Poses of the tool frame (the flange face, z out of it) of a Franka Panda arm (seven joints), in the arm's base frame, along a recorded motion.
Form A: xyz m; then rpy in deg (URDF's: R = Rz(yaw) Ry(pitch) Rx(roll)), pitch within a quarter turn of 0, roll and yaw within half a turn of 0.
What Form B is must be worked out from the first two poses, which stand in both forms.
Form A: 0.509 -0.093 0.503 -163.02 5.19 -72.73
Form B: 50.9 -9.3 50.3 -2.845 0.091 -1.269
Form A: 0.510 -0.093 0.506 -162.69 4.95 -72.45
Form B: 51.0 -9.3 50.6 -2.839 0.086 -1.264
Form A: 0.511 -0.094 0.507 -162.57 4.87 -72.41
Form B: 51.1 -9.4 50.7 -2.837 0.085 -1.264
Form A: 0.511 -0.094 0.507 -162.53 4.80 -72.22
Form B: 51.1 -9.4 50.7 -2.837 0.084 -1.260
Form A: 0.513 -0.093 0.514 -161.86 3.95 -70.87
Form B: 51.3 -9.3 51.4 -2.825 0.069 -1.237
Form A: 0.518 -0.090 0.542 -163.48 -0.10 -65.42
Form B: 51.8 -9.0 54.2 -2.853 -0.002 -1.142
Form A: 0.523 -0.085 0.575 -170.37 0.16 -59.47
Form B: 52.3 -8.5 57.5 -2.974 0.003 -1.038
